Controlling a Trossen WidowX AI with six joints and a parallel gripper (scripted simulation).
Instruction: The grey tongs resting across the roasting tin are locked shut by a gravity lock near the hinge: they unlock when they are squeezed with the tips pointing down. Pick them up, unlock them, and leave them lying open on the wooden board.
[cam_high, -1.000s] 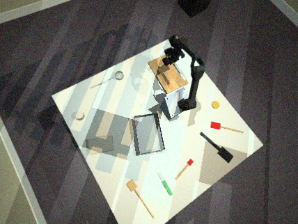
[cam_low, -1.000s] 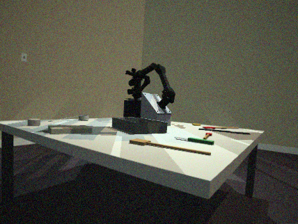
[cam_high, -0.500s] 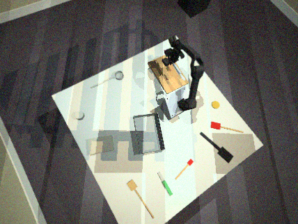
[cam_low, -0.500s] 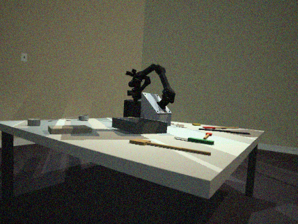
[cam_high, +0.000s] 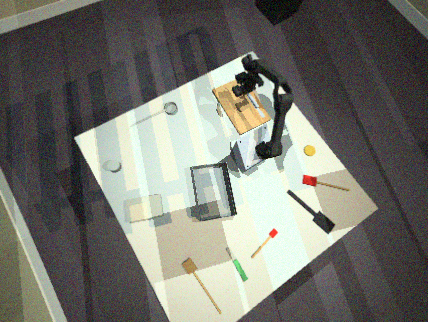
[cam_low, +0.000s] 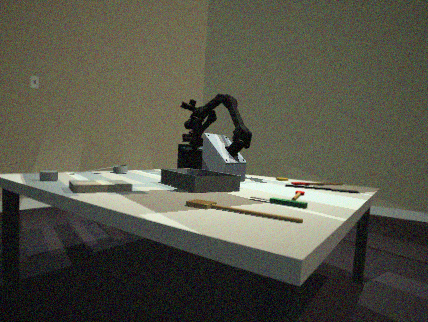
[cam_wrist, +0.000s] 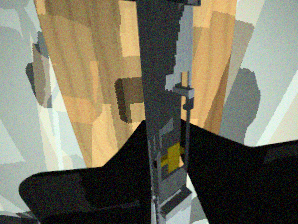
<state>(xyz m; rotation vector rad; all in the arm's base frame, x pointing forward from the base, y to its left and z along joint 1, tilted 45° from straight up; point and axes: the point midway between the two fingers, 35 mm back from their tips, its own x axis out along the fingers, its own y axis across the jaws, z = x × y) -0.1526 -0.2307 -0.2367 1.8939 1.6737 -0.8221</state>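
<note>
My gripper tip is 11 cm above the wooden board. Round my gripper tip: yellow disc 50 cm to the left, 16 cm behind, 11 cm below; yellow lock piece 4 cm above; roasting tin 49 cm ahead, 36 cm to the left, 9 cm below.
</note>
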